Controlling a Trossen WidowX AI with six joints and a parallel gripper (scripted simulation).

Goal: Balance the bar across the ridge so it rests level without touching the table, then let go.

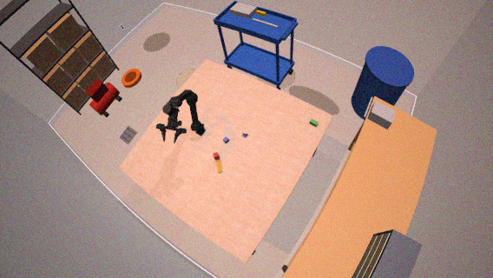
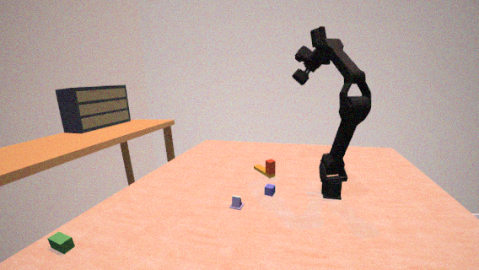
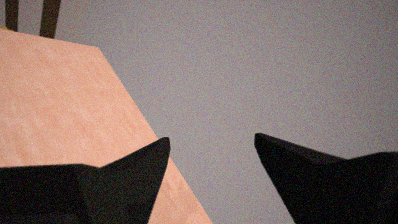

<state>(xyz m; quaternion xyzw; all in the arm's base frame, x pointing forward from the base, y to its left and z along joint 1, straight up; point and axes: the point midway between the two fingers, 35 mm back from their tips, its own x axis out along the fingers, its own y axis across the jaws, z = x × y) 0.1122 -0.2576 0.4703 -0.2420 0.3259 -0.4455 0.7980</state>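
Now: gripper tip 110 mm short of the purple cube, 320 mm to the right of it and 440 mm above it. Round my gripper tip: green block (610 mm ahead, 790 mm to the left, 440 mm below).
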